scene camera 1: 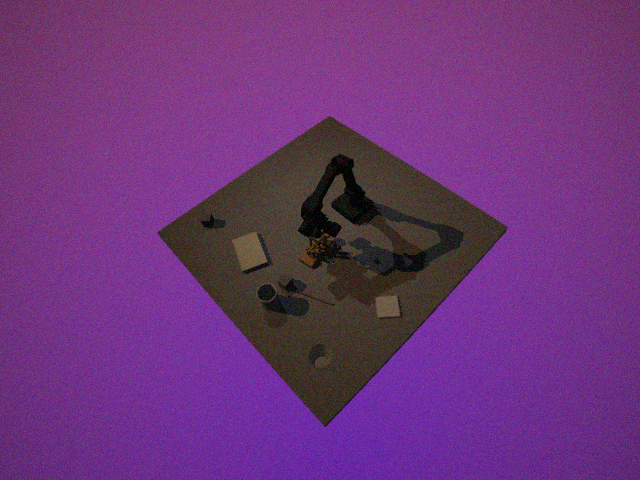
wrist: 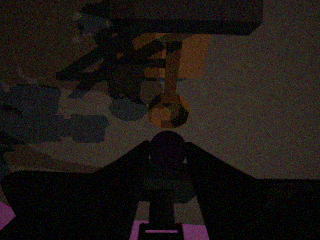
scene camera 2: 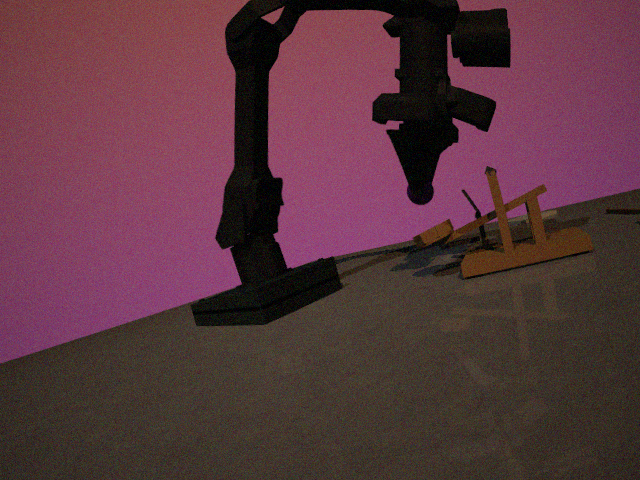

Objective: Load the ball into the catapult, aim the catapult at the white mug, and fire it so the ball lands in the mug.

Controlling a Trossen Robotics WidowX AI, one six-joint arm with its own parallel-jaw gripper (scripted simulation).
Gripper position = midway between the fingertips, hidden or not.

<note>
The gripper [scene camera 2: 420, 195] carries a ball [wrist: 167, 149]. Also in view: a flat box [scene camera 1: 248, 249].
The gripper shows as well in the wrist view [wrist: 167, 146]. The wrist view misses the flat box: it is out of frame. Scene camera 2 misses the flat box: it is out of frame.
</note>
